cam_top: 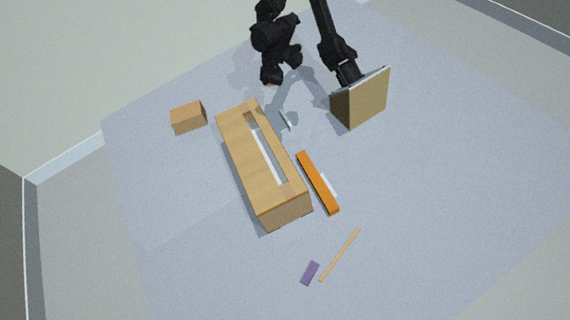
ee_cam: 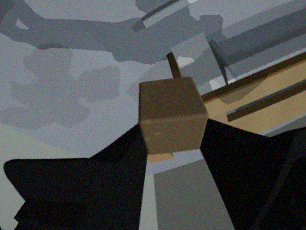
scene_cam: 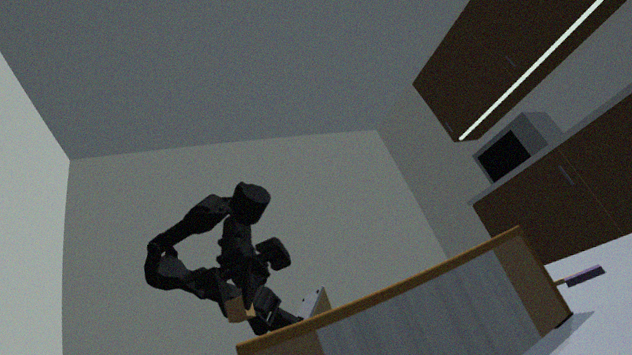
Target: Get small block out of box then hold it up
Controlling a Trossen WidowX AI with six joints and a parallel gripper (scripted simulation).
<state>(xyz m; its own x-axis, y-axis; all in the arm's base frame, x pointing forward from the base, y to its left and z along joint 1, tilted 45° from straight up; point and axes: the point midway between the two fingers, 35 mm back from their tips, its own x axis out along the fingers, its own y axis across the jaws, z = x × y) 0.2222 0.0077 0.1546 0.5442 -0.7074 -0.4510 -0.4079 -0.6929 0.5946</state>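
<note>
My gripper tip is 10 mm to the right of the small brown block and 10 mm past it. From my gripper tip the other things lie so: purple block: 530 mm to the left, 170 mm below, 140 mm ahead; then small tan box: 290 mm ahead, 160 mm to the right, 140 mm below.
</note>
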